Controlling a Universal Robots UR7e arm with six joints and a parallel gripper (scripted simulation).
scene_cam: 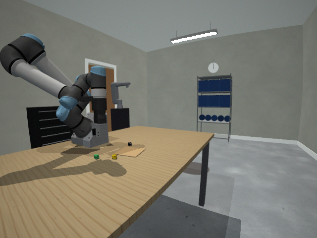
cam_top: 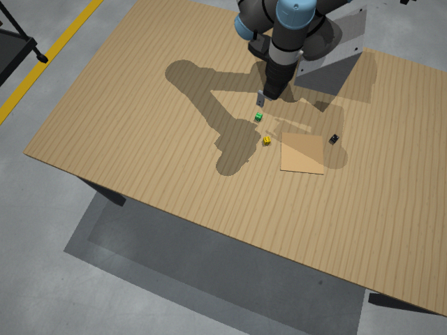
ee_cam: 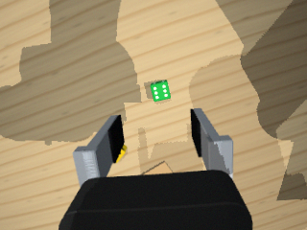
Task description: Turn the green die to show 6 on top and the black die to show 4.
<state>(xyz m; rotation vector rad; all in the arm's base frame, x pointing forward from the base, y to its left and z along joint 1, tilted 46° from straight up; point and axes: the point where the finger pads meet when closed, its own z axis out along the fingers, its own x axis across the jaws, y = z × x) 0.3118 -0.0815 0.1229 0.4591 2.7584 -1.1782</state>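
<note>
The green die lies 130 mm below my hand, 10 mm to the right of it and 10 mm behind it. From my hand the other things lie so: yellow die 130 mm below, 80 mm ahead, 40 mm to the left; then black die 260 mm to the left, 130 mm below; then tan mat 160 mm to the left, 140 mm below, 80 mm ahead.
</note>
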